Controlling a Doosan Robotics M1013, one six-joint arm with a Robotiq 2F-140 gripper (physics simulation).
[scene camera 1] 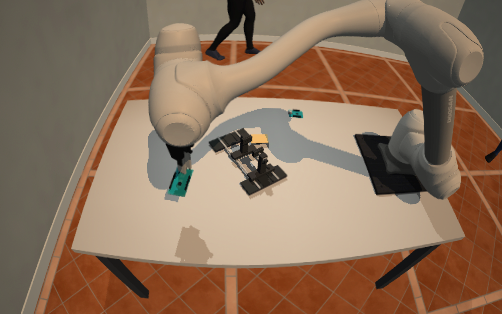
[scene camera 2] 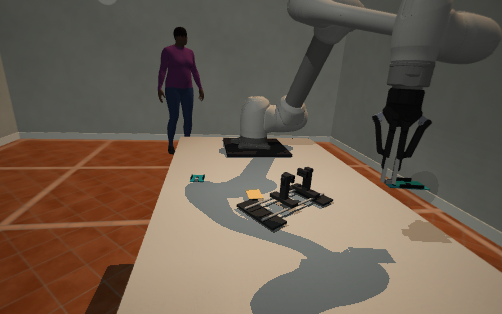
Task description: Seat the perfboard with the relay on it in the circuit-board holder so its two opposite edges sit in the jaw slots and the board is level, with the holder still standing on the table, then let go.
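Places are measured from the arm's base along level axes (x down, y right, z back), in metres.
Pixels of known places: gripper, fingertip midpoint: [scene camera 1: 184,169] [scene camera 2: 387,181]; arm's base, origin of the base link: [scene camera 1: 397,159] [scene camera 2: 253,144].
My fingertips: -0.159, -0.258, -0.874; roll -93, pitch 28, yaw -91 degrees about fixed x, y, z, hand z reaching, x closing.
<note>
Ahead of a thing's pixels: the offset from my fingertips to its top centre, as dx, dy, dz. Level surfaces: height alone.
My gripper [scene camera 1: 185,167] [scene camera 2: 389,179] is shut on one end of a teal circuit board @(-0.007, -0.043, -0.006) [scene camera 1: 176,188] [scene camera 2: 410,185] with black strips along its edges. It holds the board roughly level above the table @(dx +0.173) [scene camera 1: 300,230] [scene camera 2: 200,260], left of the holder in scene camera 1 and right of it in scene camera 2. The black circuit-board holder [scene camera 1: 264,181] [scene camera 2: 262,216] stands on the table, with two upright jaw posts on metal rods; no board sits between its jaws. The relay is too small to make out.
A flat orange-yellow piece @(+0.152, +0.318, +0.229) [scene camera 1: 259,139] [scene camera 2: 254,194] lies beside the holder. A smaller teal board @(+0.160, +0.529, +0.401) [scene camera 1: 296,114] [scene camera 2: 197,178] lies near one long table edge. The robot's black base plate [scene camera 1: 372,170] [scene camera 2: 232,150] is at the table's far end in scene camera 2. A person [scene camera 2: 180,70] stands beyond the table.
</note>
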